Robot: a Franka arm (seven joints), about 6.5 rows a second.
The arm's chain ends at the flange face. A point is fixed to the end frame.
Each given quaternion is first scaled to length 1.
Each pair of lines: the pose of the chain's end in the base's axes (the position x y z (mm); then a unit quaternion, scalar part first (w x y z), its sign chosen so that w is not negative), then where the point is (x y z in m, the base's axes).
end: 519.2 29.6 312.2 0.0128 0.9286 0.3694 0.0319
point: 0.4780 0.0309 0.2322
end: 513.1 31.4 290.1 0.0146 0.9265 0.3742 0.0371
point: 0.4727 0.0323 0.2096
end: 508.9 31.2 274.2 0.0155 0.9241 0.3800 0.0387
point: 0.4688 0.0315 0.1936
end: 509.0 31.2 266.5 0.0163 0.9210 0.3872 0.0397
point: 0.4691 0.0308 0.1858
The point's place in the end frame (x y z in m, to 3 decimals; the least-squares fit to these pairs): -0.033 -0.033 0.077
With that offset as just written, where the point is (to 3 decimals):
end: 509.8 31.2 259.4 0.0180 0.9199 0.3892 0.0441
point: 0.471 0.031 0.178
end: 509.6 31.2 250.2 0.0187 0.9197 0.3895 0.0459
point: 0.471 0.031 0.169
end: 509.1 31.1 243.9 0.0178 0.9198 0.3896 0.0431
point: 0.470 0.030 0.163
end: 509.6 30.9 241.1 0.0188 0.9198 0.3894 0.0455
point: 0.471 0.030 0.160
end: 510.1 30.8 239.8 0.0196 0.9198 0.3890 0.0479
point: 0.472 0.030 0.158
